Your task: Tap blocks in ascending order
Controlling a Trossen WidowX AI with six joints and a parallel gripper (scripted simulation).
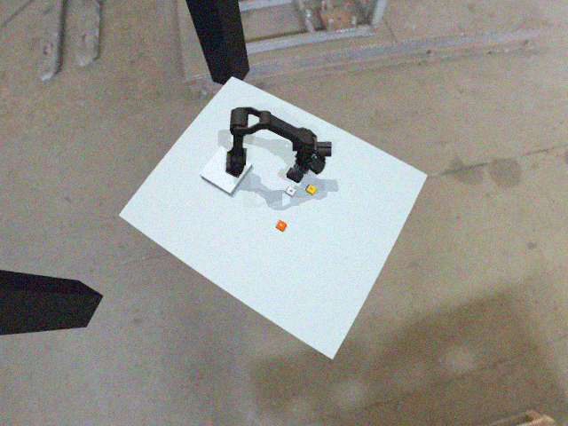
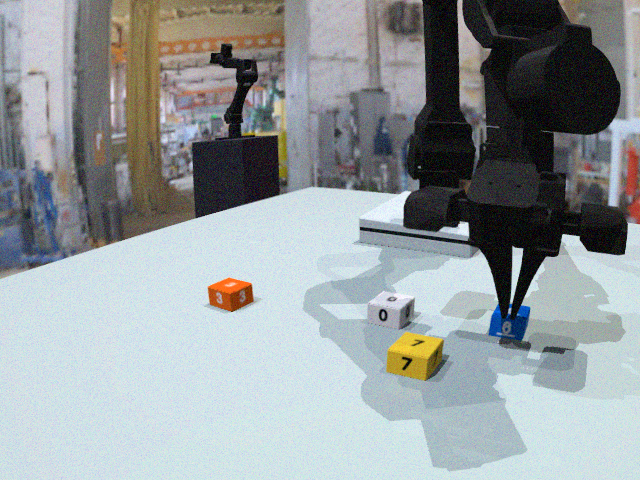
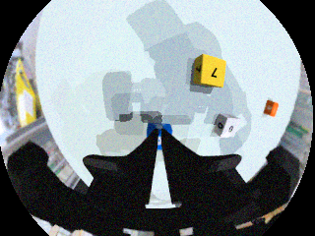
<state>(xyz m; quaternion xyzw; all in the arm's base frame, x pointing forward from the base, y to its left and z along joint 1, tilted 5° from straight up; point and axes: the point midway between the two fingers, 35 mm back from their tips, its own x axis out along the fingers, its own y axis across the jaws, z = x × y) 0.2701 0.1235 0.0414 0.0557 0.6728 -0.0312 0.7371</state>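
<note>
My gripper tip is 1 cm past the blue block and 1 cm above it. From my gripper tip the other things lie so: white block 1 cm behind, 11 cm to the right, 1 cm below; then orange block 2 cm ahead, 27 cm to the right, 1 cm below; then yellow block 7 cm ahead, 7 cm to the right, 1 cm below.
</note>
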